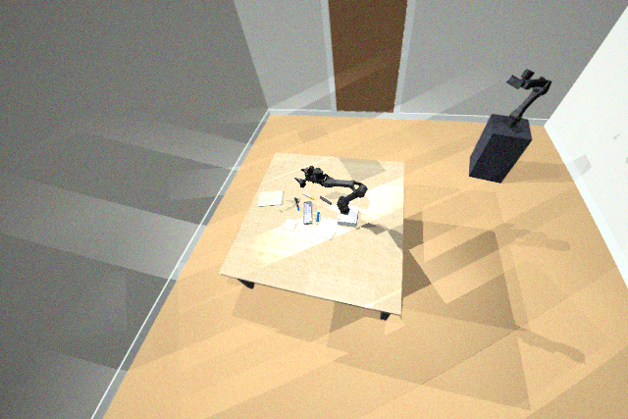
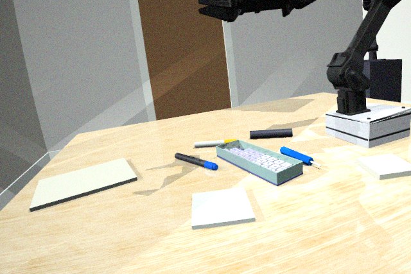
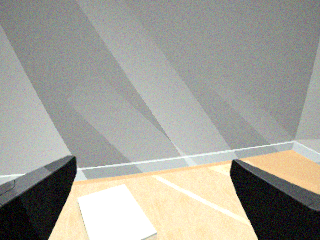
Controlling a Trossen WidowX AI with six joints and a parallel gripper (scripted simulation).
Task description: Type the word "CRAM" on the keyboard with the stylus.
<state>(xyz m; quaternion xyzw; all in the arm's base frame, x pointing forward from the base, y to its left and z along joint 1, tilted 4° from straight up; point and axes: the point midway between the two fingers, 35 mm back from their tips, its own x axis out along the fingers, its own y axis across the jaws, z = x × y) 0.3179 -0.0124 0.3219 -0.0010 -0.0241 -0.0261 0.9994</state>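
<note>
Right now the keyboard is 35 cm below my gripper tip, 11 cm to the left of it and 7 cm behind it. The rest, counted from my gripper tip: stylus tip 36 cm below, 19 cm behind, 17 cm to the left; then blue stylus 36 cm below, 18 cm behind, 14 cm to the left.
</note>
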